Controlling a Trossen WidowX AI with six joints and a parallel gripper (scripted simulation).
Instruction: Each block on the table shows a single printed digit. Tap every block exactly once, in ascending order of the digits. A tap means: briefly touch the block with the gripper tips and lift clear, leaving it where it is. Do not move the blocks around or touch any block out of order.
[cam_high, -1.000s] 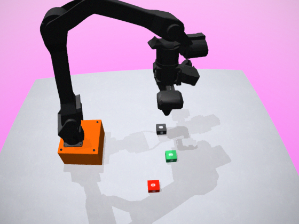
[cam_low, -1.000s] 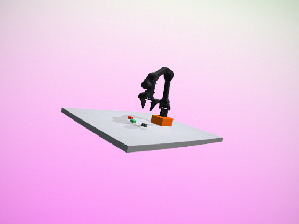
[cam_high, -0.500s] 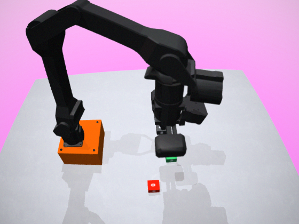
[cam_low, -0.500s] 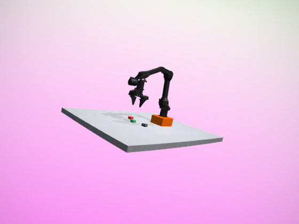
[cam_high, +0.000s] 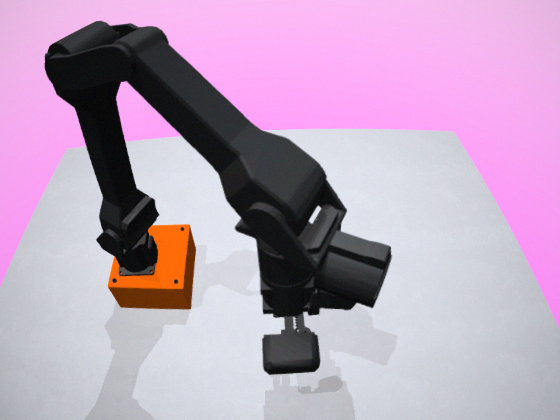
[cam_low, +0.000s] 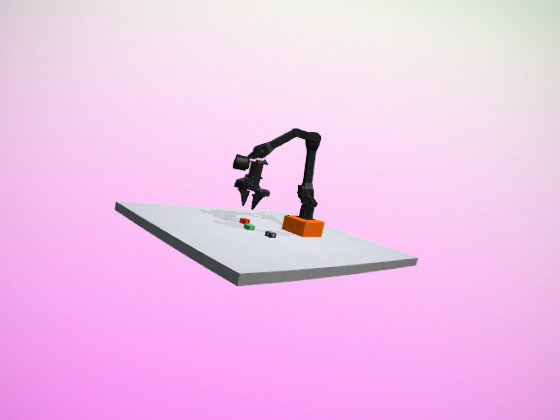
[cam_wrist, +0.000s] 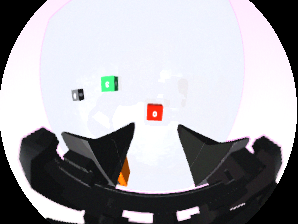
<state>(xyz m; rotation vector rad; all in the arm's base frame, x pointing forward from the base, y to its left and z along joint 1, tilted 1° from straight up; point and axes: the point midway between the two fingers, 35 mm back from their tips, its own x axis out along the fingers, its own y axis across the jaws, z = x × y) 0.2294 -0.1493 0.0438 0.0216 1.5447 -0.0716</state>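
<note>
My gripper tip is 60 mm above the red block. Also, from my gripper tip: green block: 100 mm to the left, 70 mm ahead, 60 mm below; then black block: 210 mm to the left, 60 mm below, 50 mm ahead.
</note>
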